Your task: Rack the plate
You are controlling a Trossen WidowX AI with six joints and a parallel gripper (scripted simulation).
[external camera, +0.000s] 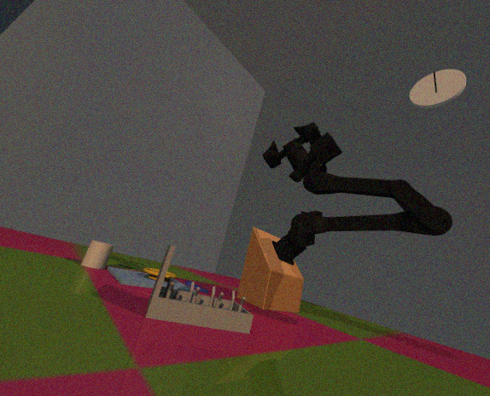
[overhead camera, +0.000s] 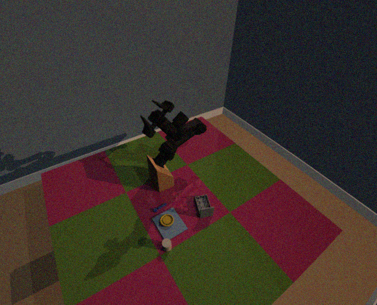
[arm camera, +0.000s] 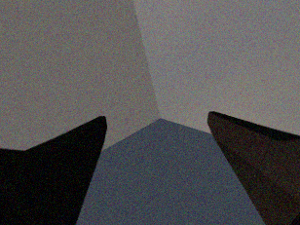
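My gripper tip is 520 mm above the yellow plate, 240 mm short of it and 30 mm to the left of it. Round my gripper tip: blue spoon 540 mm below, 140 mm ahead, 40 mm to the right; pale blue mat 540 mm below, 250 mm ahead, 30 mm to the right; dish rack 520 mm below, 240 mm ahead, 180 mm to the left.
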